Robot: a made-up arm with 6 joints. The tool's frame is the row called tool. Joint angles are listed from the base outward. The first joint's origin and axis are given. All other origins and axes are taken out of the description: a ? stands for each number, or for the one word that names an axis. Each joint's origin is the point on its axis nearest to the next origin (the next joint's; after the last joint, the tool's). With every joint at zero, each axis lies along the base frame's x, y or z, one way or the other. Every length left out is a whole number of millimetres.
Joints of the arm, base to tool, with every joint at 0 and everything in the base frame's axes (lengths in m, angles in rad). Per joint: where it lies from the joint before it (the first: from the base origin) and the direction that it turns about. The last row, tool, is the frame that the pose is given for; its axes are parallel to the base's.
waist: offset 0 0 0.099 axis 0 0 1
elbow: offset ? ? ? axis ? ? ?
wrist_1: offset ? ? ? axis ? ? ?
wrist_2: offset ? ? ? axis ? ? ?
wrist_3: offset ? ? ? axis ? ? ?
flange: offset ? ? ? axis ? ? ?
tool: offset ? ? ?
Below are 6 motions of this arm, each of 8 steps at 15 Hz.
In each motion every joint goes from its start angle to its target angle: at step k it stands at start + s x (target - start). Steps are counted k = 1, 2, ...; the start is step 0. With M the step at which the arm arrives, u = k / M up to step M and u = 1 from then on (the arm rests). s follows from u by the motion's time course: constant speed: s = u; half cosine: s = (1 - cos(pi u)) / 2; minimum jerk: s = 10 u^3 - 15 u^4 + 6 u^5.
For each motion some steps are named. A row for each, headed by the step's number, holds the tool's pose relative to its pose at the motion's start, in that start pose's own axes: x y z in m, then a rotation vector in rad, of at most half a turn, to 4 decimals.
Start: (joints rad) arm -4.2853 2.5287 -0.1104 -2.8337 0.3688 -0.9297
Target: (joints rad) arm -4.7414 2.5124 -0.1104 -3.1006 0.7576 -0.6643
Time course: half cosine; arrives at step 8
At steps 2, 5, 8:
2: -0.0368 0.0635 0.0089 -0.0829 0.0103 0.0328
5: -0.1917 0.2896 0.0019 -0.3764 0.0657 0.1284
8: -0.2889 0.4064 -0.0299 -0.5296 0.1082 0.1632

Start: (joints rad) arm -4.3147 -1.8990 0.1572 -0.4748 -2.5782 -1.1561
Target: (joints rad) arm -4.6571 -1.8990 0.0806 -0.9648 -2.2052 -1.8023
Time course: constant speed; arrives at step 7
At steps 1, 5, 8:
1: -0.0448 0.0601 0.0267 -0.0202 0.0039 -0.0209
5: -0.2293 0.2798 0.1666 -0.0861 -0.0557 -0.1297
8: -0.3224 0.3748 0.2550 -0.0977 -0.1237 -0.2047

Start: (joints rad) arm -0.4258 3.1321 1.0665 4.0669 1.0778 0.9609
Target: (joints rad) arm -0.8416 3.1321 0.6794 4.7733 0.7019 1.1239
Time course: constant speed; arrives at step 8
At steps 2, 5, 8:
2: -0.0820 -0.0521 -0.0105 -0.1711 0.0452 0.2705
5: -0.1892 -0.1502 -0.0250 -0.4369 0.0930 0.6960
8: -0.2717 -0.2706 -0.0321 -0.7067 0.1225 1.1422

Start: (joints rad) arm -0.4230 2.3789 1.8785 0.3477 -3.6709 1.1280
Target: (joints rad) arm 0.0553 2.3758 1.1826 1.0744 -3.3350 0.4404
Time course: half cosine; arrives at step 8
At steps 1, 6, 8:
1: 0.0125 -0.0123 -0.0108 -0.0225 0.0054 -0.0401
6: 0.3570 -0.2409 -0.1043 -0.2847 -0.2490 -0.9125
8: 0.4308 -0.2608 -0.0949 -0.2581 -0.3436 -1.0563

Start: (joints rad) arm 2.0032 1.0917 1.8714 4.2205 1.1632 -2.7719
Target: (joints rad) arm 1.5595 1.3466 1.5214 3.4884 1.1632 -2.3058
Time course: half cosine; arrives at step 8
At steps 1, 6, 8:
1: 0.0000 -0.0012 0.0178 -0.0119 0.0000 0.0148
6: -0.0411 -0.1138 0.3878 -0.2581 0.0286 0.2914
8: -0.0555 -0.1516 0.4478 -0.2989 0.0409 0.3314

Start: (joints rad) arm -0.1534 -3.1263 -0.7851 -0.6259 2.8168 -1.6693
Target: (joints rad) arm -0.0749 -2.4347 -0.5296 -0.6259 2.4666 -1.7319
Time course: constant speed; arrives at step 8
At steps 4, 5, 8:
4: -0.2591 -0.3223 0.4436 -0.2290 0.2572 -0.1171
5: -0.3066 -0.3769 0.5809 -0.2892 0.3159 -0.1512
8: -0.3972 -0.4657 1.0332 -0.4787 0.4744 -0.2633

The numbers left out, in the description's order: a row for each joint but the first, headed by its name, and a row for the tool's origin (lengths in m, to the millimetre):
elbow: xyz 0 0.037 0, axis 0 1 0
wrist_1: xyz 0 0 0.836, axis 0 1 0
wrist_2: xyz 0 0 0.815, axis 0 0 1
wrist_3: xyz 0 0 0, axis 0 1 0
flange: xyz 0 0 0.084, axis 0 0 1
tool: xyz 0 0 0

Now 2 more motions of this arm.
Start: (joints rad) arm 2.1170 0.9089 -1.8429 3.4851 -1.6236 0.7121
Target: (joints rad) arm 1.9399 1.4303 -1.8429 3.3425 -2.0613 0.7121
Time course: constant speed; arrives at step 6
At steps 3, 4, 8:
3: -0.1503 0.2275 0.1126 -0.4152 -0.2840 0.0395
4: -0.2016 0.3091 0.1294 -0.5547 -0.3763 0.0589
8: -0.3030 0.4744 0.1317 -0.8344 -0.5571 0.1090

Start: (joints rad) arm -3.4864 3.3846 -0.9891 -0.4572 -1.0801 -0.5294
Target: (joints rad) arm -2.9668 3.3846 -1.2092 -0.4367 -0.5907 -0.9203
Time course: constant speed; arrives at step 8
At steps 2, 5, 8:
2: -0.0440 0.0160 0.0464 -0.1059 -0.0297 -0.0948
5: -0.1264 0.0469 0.1034 -0.2547 -0.0954 -0.2462
8: -0.2259 0.0829 0.1404 -0.3894 -0.1852 -0.4062

